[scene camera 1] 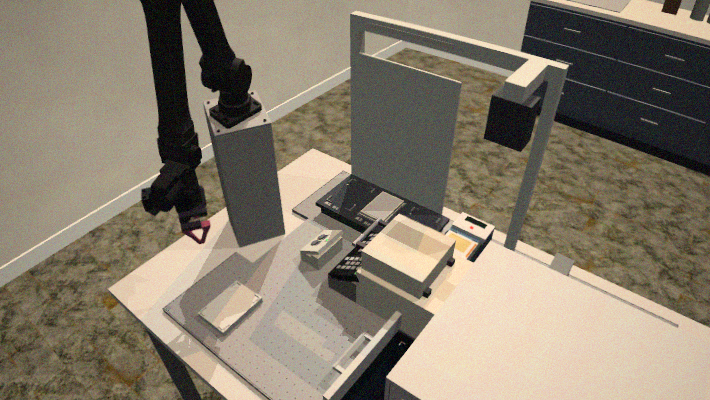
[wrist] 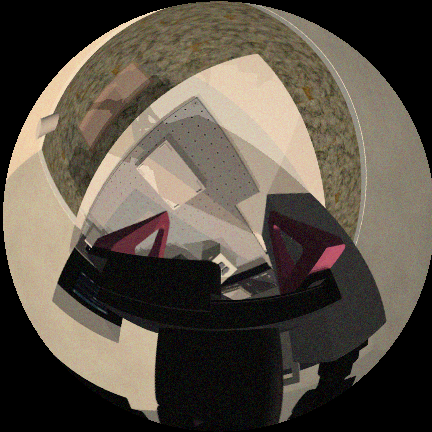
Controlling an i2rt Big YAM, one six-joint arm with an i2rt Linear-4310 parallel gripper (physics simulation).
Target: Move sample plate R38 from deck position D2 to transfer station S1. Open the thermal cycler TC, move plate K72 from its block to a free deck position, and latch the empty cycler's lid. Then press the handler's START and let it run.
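Places are measured from the arm's base along level axes (x ahead, y left, z up), in centimetres.
Pixels of known places: gripper, between the fingertips: (scene camera 1: 199,230) (wrist: 218,216); arm's base, origin of its link: (scene camera 1: 236,111) (wrist: 339,349).
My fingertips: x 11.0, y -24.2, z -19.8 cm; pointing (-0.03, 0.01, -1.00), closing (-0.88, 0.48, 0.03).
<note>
For each thing: its top centre in the pictures, then the offset to it from my fingertips. "spot": a spot on its surface instead. Level surfaces: height alone.
- pale rectangular plate-like piece, a spot on its surface: (wrist: 171,175) (scene camera 1: 228,303) spot: dx +9.7, dy -2.5, dz -19.2 cm
- perforated grey board, height of its surface: dz -21.1 cm
- pale flat piece, centre of its top: (scene camera 1: 382,205) (wrist: 237,295) dx +18.4, dy +52.3, dz -15.0 cm
- black marked deck, height of its surface: dz -16.6 cm
- cream box-shaped device, a spot on its surface: (scene camera 1: 407,255) spot: dx +44.2, dy +28.8, dz -1.2 cm
- small light box with two dark buttons, centre of its top: (scene camera 1: 321,235) (wrist: 219,275) dx +14.8, dy +28.6, dz -13.1 cm
- hanging black box, a spot on its surface: (scene camera 1: 511,120) spot: dx +54.3, dy +49.1, dz +31.1 cm
- white device with a red dot, centre of its top: (scene camera 1: 465,235) dx +45.2, dy +58.3, dz -15.6 cm
- black keypad-like unit, a spot on its surface: (scene camera 1: 346,266) spot: dx +28.4, dy +24.3, dz -12.8 cm
My gripper (scene camera 1: 198,233) (wrist: 218,216) is open and empty, high at the left beside the grey column; its pink fingers stand wide apart in the wrist view. A pale rectangular plate-like piece (scene camera 1: 230,306) (wrist: 171,175) lies on the perforated grey board (scene camera 1: 300,295) (wrist: 220,142). Another pale flat piece (scene camera 1: 382,205) lies on the black marked deck (scene camera 1: 340,192) at the back. A cream box-shaped device (scene camera 1: 407,255) with its top down stands right of centre; its inside is hidden. A small light box with two dark buttons (scene camera 1: 321,246) (wrist: 223,266) stands left of it. No plate or station labels are readable.
The grey column (scene camera 1: 250,185) (wrist: 345,295) bears the arm. A tall grey frame with a panel (scene camera 1: 405,130) and a hanging black box (scene camera 1: 511,120) rises at the back. A white device with a red dot (scene camera 1: 471,227), a black keypad-like unit (scene camera 1: 346,266) and a large pale cabinet (scene camera 1: 550,335) stand right.
</note>
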